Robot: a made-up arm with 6 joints.
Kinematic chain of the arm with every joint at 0, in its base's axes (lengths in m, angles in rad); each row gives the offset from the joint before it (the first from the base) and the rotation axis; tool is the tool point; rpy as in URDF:
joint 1: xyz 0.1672 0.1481 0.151 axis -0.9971 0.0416 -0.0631
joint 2: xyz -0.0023 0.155 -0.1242 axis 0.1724 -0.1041 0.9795
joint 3: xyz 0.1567 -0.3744 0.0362 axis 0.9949 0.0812 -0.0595
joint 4: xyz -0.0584 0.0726 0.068 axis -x
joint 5: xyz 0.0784 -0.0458 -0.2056 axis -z
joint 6: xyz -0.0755 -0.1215 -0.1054 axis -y
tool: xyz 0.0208 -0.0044 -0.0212 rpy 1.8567 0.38 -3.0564
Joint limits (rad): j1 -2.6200..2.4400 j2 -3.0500..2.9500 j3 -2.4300..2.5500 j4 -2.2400..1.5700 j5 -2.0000..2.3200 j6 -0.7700..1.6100
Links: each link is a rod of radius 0.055 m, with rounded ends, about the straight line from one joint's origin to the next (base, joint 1, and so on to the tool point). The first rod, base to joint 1, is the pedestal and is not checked.
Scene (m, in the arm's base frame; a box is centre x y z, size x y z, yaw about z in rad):
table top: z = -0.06
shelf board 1: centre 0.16 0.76 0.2 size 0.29 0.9 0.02 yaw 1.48
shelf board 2: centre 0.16 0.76 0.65 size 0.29 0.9 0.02 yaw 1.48
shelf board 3: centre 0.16 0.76 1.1 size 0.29 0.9 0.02 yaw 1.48
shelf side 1: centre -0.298 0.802 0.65 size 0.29 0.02 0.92 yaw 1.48
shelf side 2: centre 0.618 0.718 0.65 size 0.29 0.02 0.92 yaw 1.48
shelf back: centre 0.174 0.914 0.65 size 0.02 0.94 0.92 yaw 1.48
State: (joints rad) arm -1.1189 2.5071 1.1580 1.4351 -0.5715 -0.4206
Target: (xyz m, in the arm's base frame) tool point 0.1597 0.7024 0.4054
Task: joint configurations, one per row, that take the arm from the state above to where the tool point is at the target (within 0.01 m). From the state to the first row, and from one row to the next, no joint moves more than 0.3 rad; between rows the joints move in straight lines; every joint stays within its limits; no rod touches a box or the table.
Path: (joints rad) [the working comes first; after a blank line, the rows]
Joints at the target: -0.9271 2.5009 1.6703 0.7713 -0.4593 -0.4249
Straight joint move there: touches shelf board 2.

1: -1.4172 2.3931 1.1565 1.2816 -0.4817 -0.3136
2: -1.7155 2.2791 1.1550 1.1282 -0.3918 -0.2067
3: -2.0139 2.1652 1.1535 0.9747 -0.3020 -0.0997
4: -2.3122 2.0512 1.1520 0.8213 -0.2121 0.0073
5: -2.0323 2.1210 1.3599 0.7105 -0.2295 -0.1039
6: -1.7524 2.1909 1.5678 0.5996 -0.2470 -0.2151
7: -1.4725 2.2608 1.7757 0.4888 -0.2644 -0.3263
8: -1.1925 2.3307 1.9837 0.3780 -0.2818 -0.4375
9: -1.0598 2.4158 1.8270 0.5746 -0.3706 -0.4312
10: -0.9271 2.5009 1.6703 0.7713 -0.4593 -0.4249

